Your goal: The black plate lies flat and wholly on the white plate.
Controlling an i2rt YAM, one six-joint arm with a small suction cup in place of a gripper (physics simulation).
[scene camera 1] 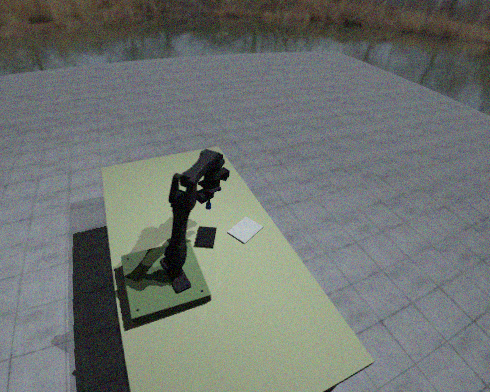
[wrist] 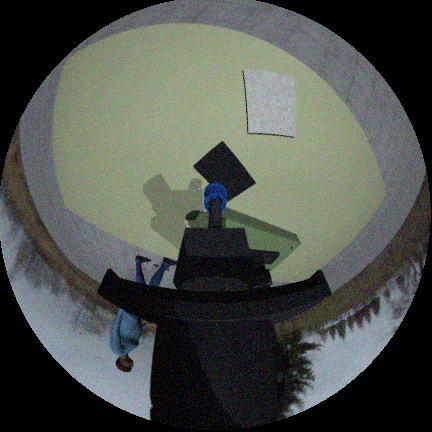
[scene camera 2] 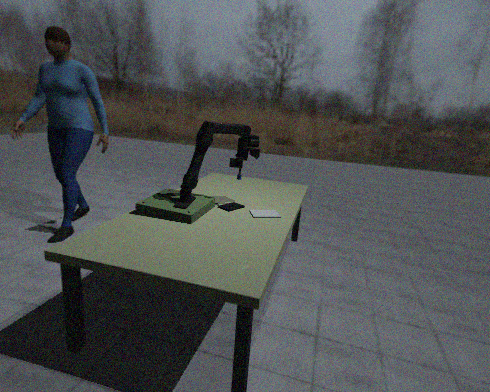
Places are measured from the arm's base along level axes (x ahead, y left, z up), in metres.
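Where they show: hand, its tool point: (scene camera 1: 208, 207) (wrist: 214, 192) (scene camera 2: 239, 179); arm's base, origin of its link: (scene camera 1: 175, 273) (wrist: 252, 255) (scene camera 2: 185, 202).
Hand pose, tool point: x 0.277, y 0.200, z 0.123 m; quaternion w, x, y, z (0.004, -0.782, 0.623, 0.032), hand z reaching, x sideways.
Each offset is from my tool point to the top centre of the thing. Level surfaces: height alone.
The black plate {dx -0.033, dy -0.025, dz -0.170 m} (scene camera 1: 205, 237) (scene camera 2: 231, 206) (wrist: 224, 171) lies flat on the table, between the green base block and the white plate. The white plate {dx +0.182, dy -0.084, dz -0.175 m} (scene camera 1: 245, 230) (scene camera 2: 265, 214) (wrist: 270, 103) lies flat on the table, apart from the black plate and nearer the table's long edge. My gripper (scene camera 1: 208, 205) (scene camera 2: 239, 177) (wrist: 215, 195), a small blue suction cup, points down and hangs well above the table with nothing on it. In the wrist view it covers a little of the black plate's near corner.
The arm stands on a green base block (scene camera 1: 170, 300) (scene camera 2: 175, 207) (wrist: 285, 242) on the pale yellow-green table {dz -0.181 m} (scene camera 1: 260, 320) (scene camera 2: 200, 255) (wrist: 125, 100). A person in blue (scene camera 2: 70, 100) (wrist: 126, 332) is beyond the table, on the paved ground.
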